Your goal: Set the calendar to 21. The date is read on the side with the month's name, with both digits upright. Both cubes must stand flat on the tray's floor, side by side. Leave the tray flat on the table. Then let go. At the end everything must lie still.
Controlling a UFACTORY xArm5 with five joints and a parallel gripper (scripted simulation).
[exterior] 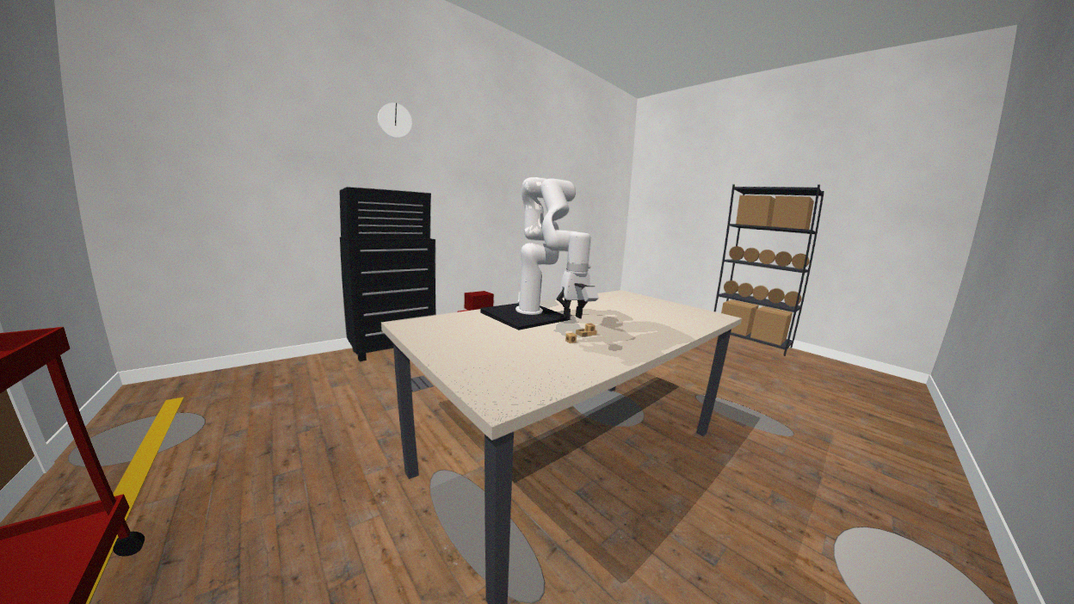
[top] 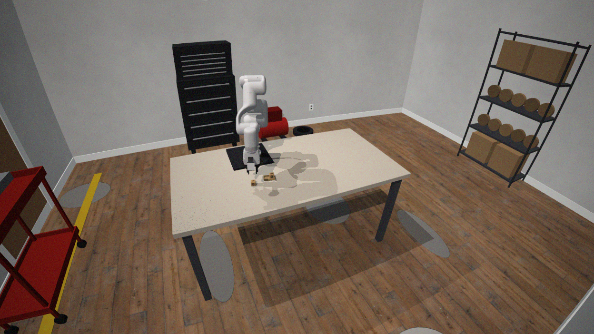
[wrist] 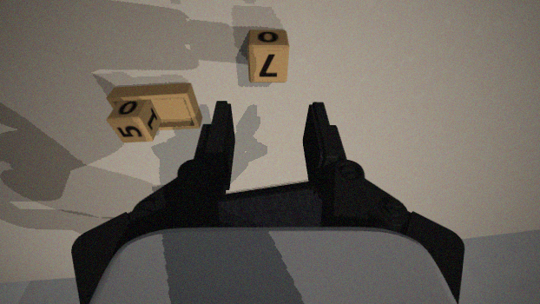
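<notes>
Now: hand 90 mm above the wooden digit cube. From my hand the other things lie so: wooden tray: 40 mm behind, 110 mm to the left, 100 mm below.
</notes>
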